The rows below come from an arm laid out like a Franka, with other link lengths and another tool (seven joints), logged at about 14 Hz.
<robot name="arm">
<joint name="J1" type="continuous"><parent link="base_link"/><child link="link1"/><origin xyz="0 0 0.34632" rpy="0 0 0"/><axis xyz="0 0 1"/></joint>
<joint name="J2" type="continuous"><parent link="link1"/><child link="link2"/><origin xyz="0 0 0" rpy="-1.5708 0 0"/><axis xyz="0 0 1"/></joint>
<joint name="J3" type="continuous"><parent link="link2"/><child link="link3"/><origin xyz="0 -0.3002 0" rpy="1.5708 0 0"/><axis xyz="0 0 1"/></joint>
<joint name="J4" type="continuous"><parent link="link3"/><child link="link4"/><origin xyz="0.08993 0 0" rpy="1.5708 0 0"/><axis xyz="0 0 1"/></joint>
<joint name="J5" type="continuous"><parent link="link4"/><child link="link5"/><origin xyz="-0.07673 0.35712 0" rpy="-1.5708 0 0"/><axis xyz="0 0 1"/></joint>
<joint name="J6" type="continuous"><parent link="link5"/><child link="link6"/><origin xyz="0 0 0" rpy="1.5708 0 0"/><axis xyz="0 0 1"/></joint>
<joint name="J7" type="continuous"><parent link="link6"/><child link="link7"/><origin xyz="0.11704 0 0" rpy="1.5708 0 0"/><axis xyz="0 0 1"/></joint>
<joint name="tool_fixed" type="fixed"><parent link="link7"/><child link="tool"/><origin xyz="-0.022 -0.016 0.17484" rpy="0.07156 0 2.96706"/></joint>
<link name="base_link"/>
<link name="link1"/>
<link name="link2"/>
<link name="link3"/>
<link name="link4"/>
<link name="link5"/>
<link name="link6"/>
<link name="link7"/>
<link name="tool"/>
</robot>
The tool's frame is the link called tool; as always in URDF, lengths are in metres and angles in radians. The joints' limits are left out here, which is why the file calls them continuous.
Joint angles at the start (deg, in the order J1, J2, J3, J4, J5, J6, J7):
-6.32, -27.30, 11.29, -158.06, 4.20, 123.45, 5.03
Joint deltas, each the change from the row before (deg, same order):
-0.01, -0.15, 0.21, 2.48, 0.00, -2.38, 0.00
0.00, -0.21, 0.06, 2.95, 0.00, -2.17, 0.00
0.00, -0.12, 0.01, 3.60, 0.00, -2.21, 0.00
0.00, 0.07, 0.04, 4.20, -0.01, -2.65, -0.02
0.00, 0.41, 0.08, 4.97, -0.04, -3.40, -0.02
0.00, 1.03, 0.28, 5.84, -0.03, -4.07, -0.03
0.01, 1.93, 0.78, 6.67, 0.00, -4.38, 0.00
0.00, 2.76, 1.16, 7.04, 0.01, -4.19, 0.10
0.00, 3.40, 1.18, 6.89, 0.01, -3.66, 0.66
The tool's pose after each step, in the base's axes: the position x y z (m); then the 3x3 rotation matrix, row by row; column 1 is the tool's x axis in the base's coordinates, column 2 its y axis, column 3 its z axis. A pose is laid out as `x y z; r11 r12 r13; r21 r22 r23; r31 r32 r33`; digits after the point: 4 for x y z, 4 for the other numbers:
0.3424 0.0448 0.3049; -0.9859 -0.1170 -0.1194; -0.1043 0.9886 -0.1082; 0.1307 -0.0942 -0.9869
0.3527 0.0480 0.3241; -0.9875 -0.1198 -0.1022; -0.1088 0.9883 -0.1070; 0.1138 -0.0946 -0.9890
0.3653 0.0516 0.3480; -0.9896 -0.1221 -0.0760; -0.1138 0.9880 -0.1046; 0.0878 -0.0948 -0.9916
0.3779 0.0558 0.3752; -0.9907 -0.1261 -0.0502; -0.1205 0.9875 -0.1018; 0.0624 -0.0948 -0.9935
0.3899 0.0608 0.4056; -0.9907 -0.1325 -0.0297; -0.1290 0.9867 -0.0989; 0.0424 -0.0941 -0.9947
0.4015 0.0677 0.4378; -0.9895 -0.1439 -0.0164; -0.1417 0.9853 -0.0958; 0.0299 -0.0925 -0.9953
0.4135 0.0787 0.4697; -0.9863 -0.1645 -0.0093; -0.1629 0.9822 -0.0933; 0.0244 -0.0905 -0.9956
0.4261 0.0929 0.4983; -0.9817 -0.1904 -0.0067; -0.1890 0.9779 -0.0897; 0.0236 -0.0868 -0.9959
0.4397 0.1071 0.5211; -0.9782 -0.2075 -0.0093; -0.2061 0.9750 -0.0827; 0.0263 -0.0789 -0.9965

